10 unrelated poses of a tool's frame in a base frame.
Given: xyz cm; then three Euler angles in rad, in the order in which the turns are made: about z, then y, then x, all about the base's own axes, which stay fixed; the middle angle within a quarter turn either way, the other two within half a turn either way.
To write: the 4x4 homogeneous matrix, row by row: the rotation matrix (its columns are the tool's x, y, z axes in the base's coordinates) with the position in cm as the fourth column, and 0 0 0 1 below. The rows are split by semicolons. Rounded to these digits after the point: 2 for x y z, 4 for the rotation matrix.
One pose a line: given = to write
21.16, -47.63, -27.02, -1.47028, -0.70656, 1.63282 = 0.0763, 0.7568, -0.6492, 21.16; -0.0034, -0.6509, -0.7591, -47.63; -0.9971, 0.0601, -0.0471, -27.02; 0, 0, 0, 1
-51.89, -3.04, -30.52, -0.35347, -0.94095, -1.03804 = 0.5526, 0.2039, -0.8081, -51.89; 0.4773, 0.7175, 0.5074, -3.04; 0.6833, -0.6661, 0.2992, -30.52; 0, 0, 0, 1
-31.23, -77.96, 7.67, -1.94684, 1.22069, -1.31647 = -0.1260, 0.3190, 0.9393, -31.23; 0.0999, -0.9380, 0.3320, -77.96; 0.9870, 0.1356, 0.0863, 7.67; 0, 0, 0, 1
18.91, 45.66, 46.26, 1.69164, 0.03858, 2.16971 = -0.1205, -0.9920, 0.0386, 18.91; -0.5635, 0.0363, -0.8253, 45.66; 0.8173, -0.1212, -0.5633, 46.26; 0, 0, 0, 1
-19.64, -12.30, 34.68, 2.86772, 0.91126, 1.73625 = -0.5899, -0.1657, 0.7903, -19.64; -0.7950, -0.0523, -0.6044, -12.30; 0.1415, -0.9848, -0.1009, 34.68; 0, 0, 0, 1
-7.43, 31.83, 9.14, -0.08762, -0.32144, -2.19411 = 0.9451, 0.0830, -0.3159, -7.43; 0.3066, -0.5590, 0.7704, 31.83; -0.1127, -0.8250, -0.5538, 9.14; 0, 0, 0, 1
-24.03, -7.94, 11.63, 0.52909, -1.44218, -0.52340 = 0.1107, -0.0647, -0.9917, -24.03; 0.8651, 0.4975, 0.0641, -7.94; 0.4892, -0.8650, 0.1111, 11.63; 0, 0, 0, 1
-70.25, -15.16, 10.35, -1.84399, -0.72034, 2.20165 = -0.2028, 0.7237, -0.6596, -70.25; 0.7117, -0.3538, -0.6069, -15.16; -0.6726, -0.5925, -0.4433, 10.35; 0, 0, 0, 1
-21.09, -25.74, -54.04, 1.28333, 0.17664, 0.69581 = 0.2791, -0.9440, 0.1757, -21.09; 0.7680, 0.1096, -0.6310, -25.74; 0.5765, 0.3111, 0.7556, -54.04; 0, 0, 0, 1
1.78, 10.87, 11.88, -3.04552, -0.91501, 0.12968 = -0.6070, 0.0585, -0.7926, 1.78; 0.0069, -0.9969, -0.0789, 10.87; -0.7947, -0.0533, 0.6047, 11.88; 0, 0, 0, 1
